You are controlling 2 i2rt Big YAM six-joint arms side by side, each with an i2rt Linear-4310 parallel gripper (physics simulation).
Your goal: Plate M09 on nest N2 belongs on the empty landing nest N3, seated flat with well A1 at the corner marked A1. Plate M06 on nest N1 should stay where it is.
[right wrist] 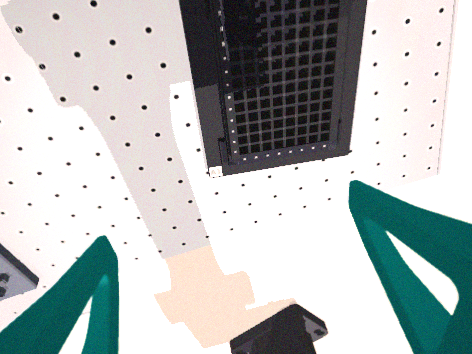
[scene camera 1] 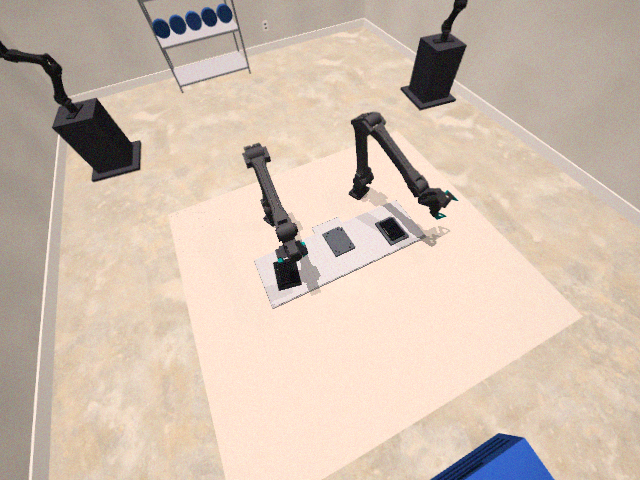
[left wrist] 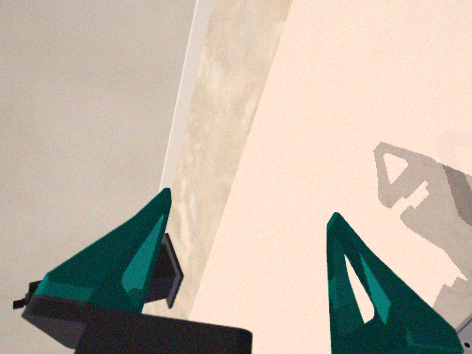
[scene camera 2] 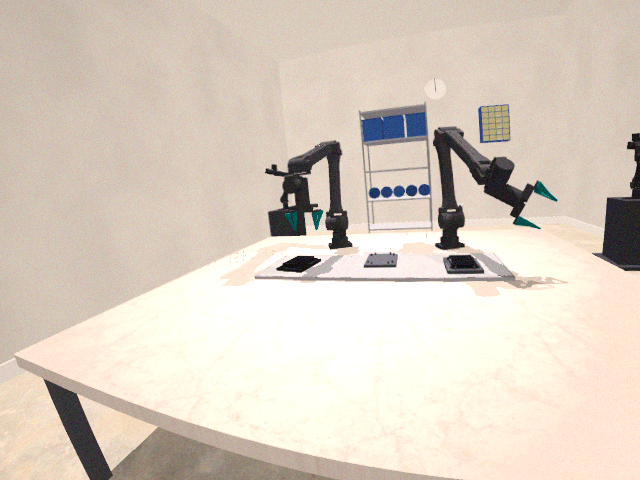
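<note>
A black well plate (scene camera 1: 287, 274) (scene camera 2: 298, 263) (right wrist: 285, 100) sits on a dark nest at the picture's left end of the board; a small A1 label (right wrist: 215, 172) marks the nest's lower-left corner in the right wrist view. Another black plate (scene camera 1: 391, 228) (scene camera 2: 461, 261) sits on a grey nest at the right end. I cannot read which is M09 or M06. The grey landing nest (scene camera 1: 338, 241) (scene camera 2: 381, 259) (right wrist: 12, 277) between them is empty. My right gripper (scene camera 1: 292, 254) (scene camera 2: 306, 228) (right wrist: 231, 219) is open above the left-end plate's near area. My left gripper (scene camera 1: 447, 207) (scene camera 2: 548, 213) (left wrist: 251, 206) is open, raised beyond the board's right end.
The nests stand on a white perforated board (scene camera 1: 361, 259) (scene camera 2: 341, 273) (right wrist: 280, 192) on the pale table (scene camera 1: 372, 351) (scene camera 2: 330, 361). Arm shadows fall across board and table. A shelf rack stands behind the arms, and other arms on black pedestals (scene camera 1: 436, 72) stand farther off.
</note>
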